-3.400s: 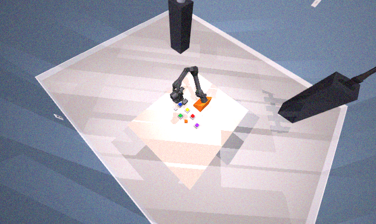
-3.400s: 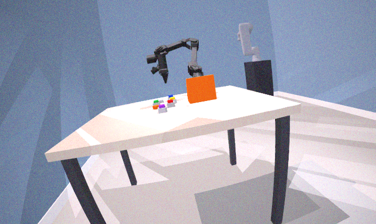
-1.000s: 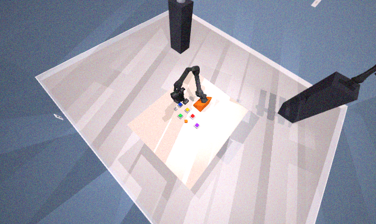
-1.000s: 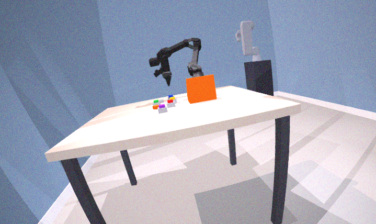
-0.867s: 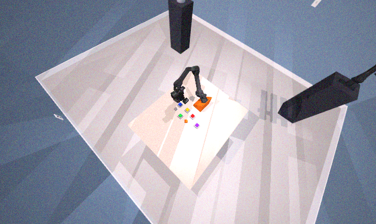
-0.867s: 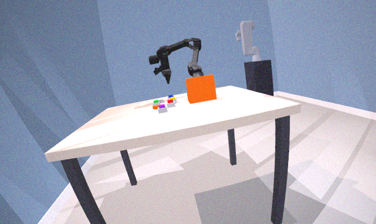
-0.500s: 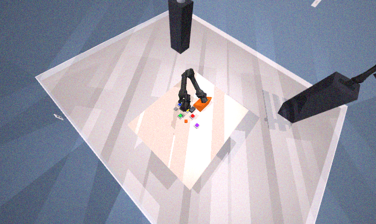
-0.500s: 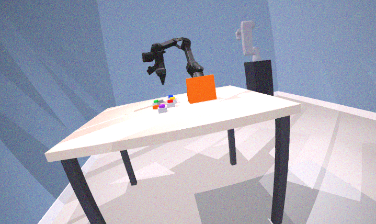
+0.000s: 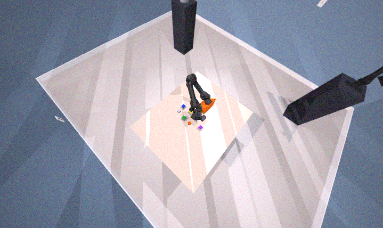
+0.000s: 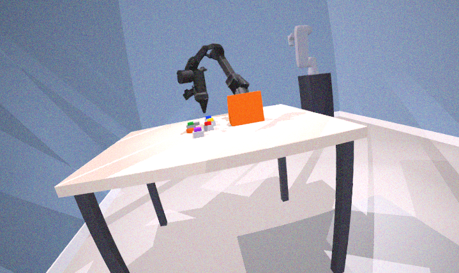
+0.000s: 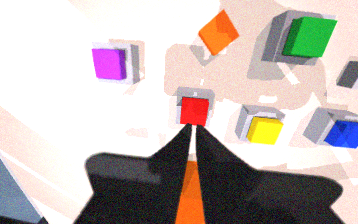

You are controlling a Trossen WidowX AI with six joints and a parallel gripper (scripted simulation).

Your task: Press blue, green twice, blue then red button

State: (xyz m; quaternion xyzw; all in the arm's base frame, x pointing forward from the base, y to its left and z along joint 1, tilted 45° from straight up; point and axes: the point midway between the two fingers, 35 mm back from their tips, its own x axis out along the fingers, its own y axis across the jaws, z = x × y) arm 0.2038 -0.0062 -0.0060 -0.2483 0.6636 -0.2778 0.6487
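The red button is 1 cm behind my gripper tip and 5 cm below it. The rest, counted from my gripper tip: small orange block 8 cm ahead, 2 cm to the right, 8 cm below; purple button 4 cm ahead, 10 cm to the left, 5 cm below; yellow button 3 cm behind, 10 cm to the right, 5 cm below.
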